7 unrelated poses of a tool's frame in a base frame.
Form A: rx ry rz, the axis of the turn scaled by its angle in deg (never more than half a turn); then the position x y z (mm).
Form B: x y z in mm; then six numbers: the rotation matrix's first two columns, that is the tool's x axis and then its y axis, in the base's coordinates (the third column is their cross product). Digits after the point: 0 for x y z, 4 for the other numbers.
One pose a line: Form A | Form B
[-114.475, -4.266, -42.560, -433, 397, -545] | [-433, 397, -545, 0.8122, -0.2446, 0.5296, 0.3448, -0.5311, -0.7740]
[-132.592, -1.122, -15.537, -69, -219, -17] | [-69, -219, -17, 0.9770, -0.0703, 0.2012, 0.0985, -0.6883, -0.7187]
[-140.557, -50.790, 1.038, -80, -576, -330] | [-80, -576, -330, 0.7850, 0.5984, 0.1605, 0.5913, -0.6463, -0.4823]
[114.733, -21.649, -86.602, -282, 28, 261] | [-282, 28, 261, 0.3126, -0.5528, -0.7724, 0.1243, -0.7824, 0.6102]
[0.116, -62.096, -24.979, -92, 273, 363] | [-92, 273, 363, 0.3918, -0.3443, 0.8532, 0.3424, 0.9153, 0.2122]
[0.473, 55.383, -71.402, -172, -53, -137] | [-172, -53, -137, -0.0063, -0.7869, -0.6170, 0.7934, 0.3717, -0.4821]
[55.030, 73.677, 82.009, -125, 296, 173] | [-125, 296, 173, -0.2391, 0.9702, -0.0402, -0.1435, 0.0056, 0.9896]
